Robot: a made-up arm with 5 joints.
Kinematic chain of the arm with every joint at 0, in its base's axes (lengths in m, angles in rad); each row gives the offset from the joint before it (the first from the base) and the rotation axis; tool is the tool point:
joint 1: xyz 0 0 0.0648 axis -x
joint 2: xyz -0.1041 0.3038 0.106 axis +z
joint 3: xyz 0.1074 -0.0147 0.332 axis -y
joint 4: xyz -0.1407 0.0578 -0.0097 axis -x
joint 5: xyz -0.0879 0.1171 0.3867 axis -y
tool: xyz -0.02 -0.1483 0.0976
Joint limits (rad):
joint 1: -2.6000..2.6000
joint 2: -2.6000..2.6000
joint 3: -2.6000..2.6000
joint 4: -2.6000..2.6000
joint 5: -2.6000..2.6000
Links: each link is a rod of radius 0.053 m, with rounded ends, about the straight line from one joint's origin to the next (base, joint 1, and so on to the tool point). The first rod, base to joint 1, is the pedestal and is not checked.
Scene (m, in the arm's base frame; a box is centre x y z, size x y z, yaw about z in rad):
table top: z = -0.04
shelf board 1: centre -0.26 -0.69 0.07 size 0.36 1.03 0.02 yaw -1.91
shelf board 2: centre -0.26 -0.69 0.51 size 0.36 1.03 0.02 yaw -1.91
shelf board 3: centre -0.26 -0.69 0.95 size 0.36 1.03 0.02 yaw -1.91
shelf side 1: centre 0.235 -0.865 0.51 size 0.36 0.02 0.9 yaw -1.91
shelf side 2: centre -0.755 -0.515 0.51 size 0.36 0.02 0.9 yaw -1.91
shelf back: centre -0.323 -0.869 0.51 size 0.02 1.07 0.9 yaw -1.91
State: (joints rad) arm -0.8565 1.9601 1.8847 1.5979 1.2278
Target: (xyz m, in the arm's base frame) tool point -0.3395 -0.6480 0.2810
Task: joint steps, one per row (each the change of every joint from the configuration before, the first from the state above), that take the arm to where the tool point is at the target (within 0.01 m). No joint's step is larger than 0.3 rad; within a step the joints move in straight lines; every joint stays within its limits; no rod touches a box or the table.
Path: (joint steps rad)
1: -0.0540 -0.0231 -0.2718 -0.1427 -0.0637
2: -0.0540 -0.0231 -0.2719 -0.1427 -0.0637
3: -0.0540 -0.0232 -0.2718 -0.1427 -0.0637
4: -0.0540 -0.0231 -0.2719 -0.1428 -0.0637
5: -0.0541 -0.0231 -0.2718 -0.1427 -0.0637
6: -0.0540 -0.0231 -0.2718 -0.1427 -0.0637

